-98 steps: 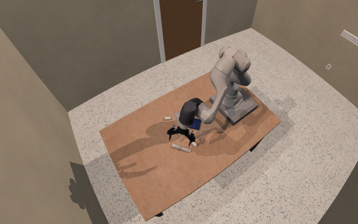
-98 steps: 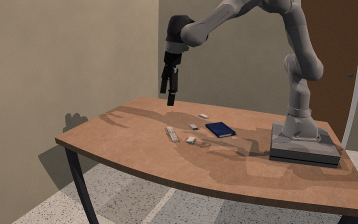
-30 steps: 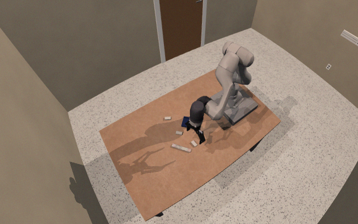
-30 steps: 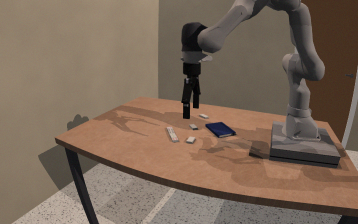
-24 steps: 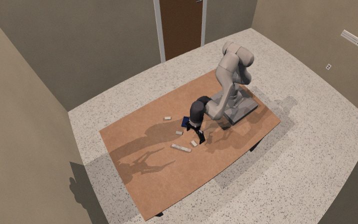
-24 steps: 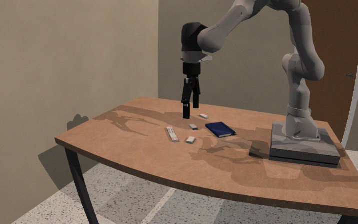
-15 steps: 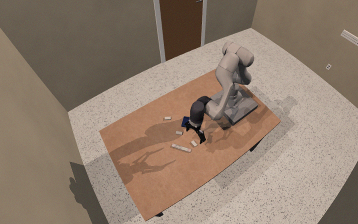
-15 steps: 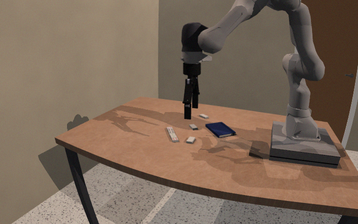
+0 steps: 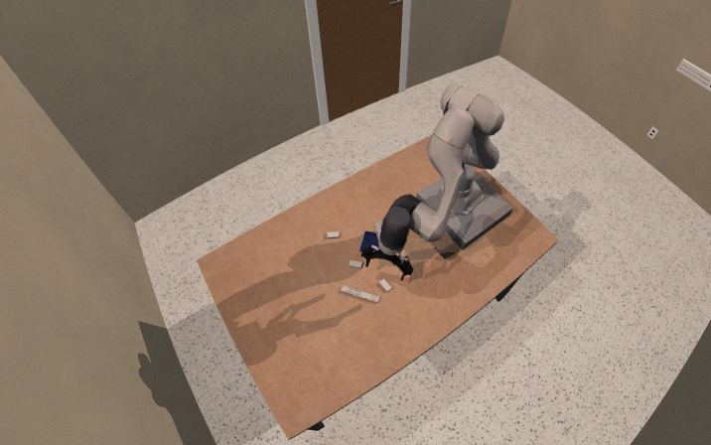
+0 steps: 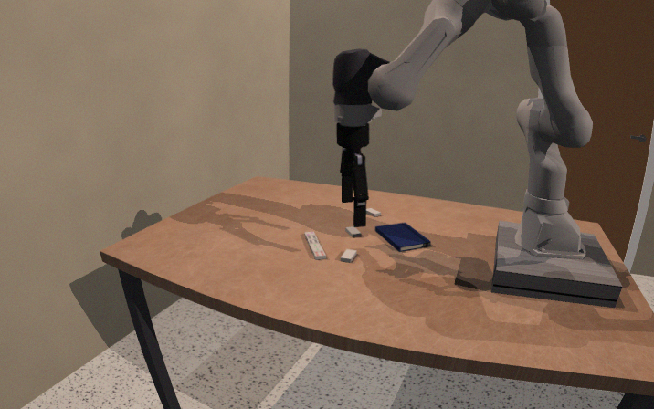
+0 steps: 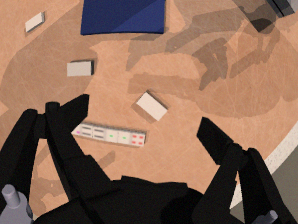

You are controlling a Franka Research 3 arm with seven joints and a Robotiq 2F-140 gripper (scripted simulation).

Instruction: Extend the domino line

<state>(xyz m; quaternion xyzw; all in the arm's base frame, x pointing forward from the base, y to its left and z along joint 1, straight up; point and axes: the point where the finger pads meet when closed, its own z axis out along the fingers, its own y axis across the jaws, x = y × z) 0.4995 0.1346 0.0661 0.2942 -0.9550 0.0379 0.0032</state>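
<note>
My hand is 1 cm to the right of the domino and 12 cm above it. From my hand the other things lie so: dark blue book (9 cm behind, 16 cm to the right, 12 cm below).
</note>
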